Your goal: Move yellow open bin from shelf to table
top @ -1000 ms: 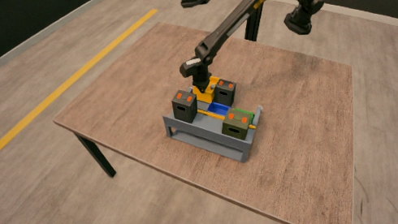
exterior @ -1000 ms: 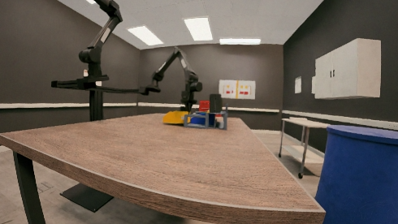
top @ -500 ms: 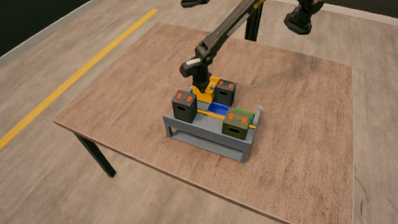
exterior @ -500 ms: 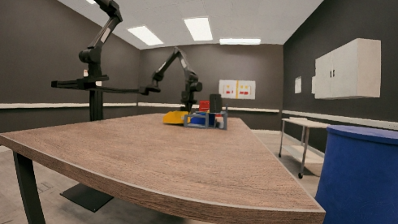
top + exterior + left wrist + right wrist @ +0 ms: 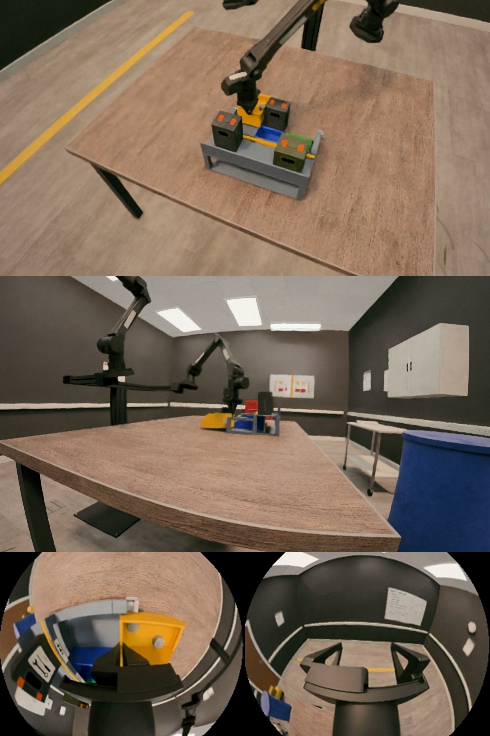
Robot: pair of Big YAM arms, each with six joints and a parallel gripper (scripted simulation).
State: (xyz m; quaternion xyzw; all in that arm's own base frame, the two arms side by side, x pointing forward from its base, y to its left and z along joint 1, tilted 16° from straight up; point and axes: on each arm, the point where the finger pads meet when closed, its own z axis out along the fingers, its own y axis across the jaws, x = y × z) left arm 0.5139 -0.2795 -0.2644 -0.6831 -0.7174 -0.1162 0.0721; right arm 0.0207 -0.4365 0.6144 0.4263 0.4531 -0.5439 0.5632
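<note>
Right now the yellow open bin is 8 cm behind my left hand, 3 cm below it and 1 cm to the right of it. Round my left hand: grey shelf 12 cm to the left, 11 cm ahead, 2 cm below; then dark lidded bin 10 cm to the left, 6 cm behind, 2 cm below.
</note>
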